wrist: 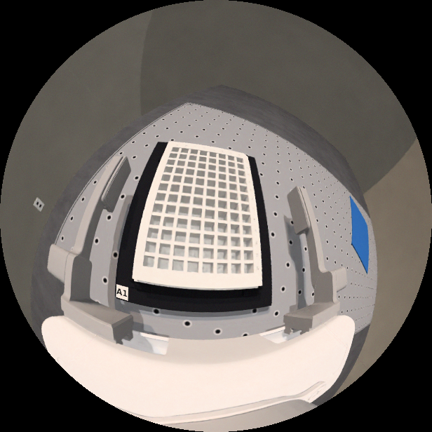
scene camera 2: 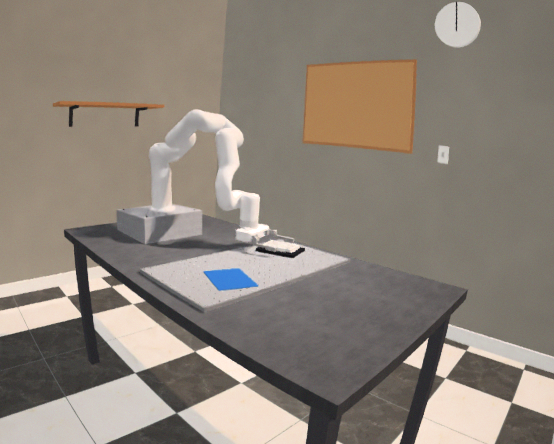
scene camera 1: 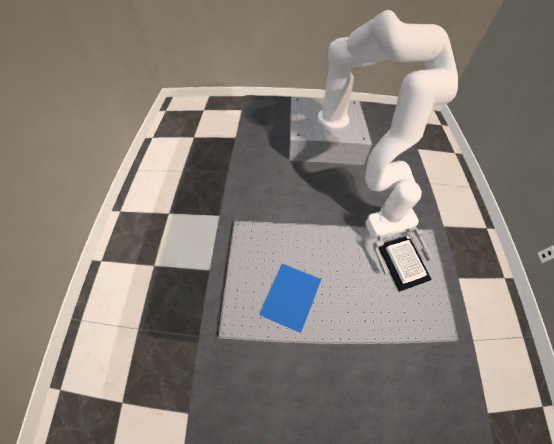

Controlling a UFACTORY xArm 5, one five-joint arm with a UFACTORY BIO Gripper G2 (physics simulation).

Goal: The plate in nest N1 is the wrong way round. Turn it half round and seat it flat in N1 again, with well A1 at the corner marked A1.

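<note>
The white multi-well plate [scene camera 1: 407, 261] [scene camera 2: 280, 246] [wrist: 199, 279] lies in the black nest N1 [scene camera 1: 395, 272] [scene camera 2: 295, 254] [wrist: 200, 299], wells up. Its long sides run along the nest's long sides. Its near end in the wrist view stands above the black rim; whether it is fully flat is hard to tell. The A1 label [wrist: 122, 292] is on the nest's near left corner in the wrist view. The plate's own well A1 cannot be made out. My gripper [scene camera 1: 406, 265] [scene camera 2: 280, 247] [wrist: 208, 196] is wide open, one finger outside each long side of the nest, touching neither nest nor plate.
The nest stands on a grey perforated board [scene camera 1: 350, 320] [scene camera 2: 175, 275] [wrist: 295, 167] near its right end in scene camera 1. A flat blue rectangle [scene camera 1: 291, 298] [scene camera 2: 230, 279] [wrist: 359, 235] lies on the board's other half. The arm's grey base block [scene camera 1: 325, 151] [scene camera 2: 170, 227] stands behind the board.
</note>
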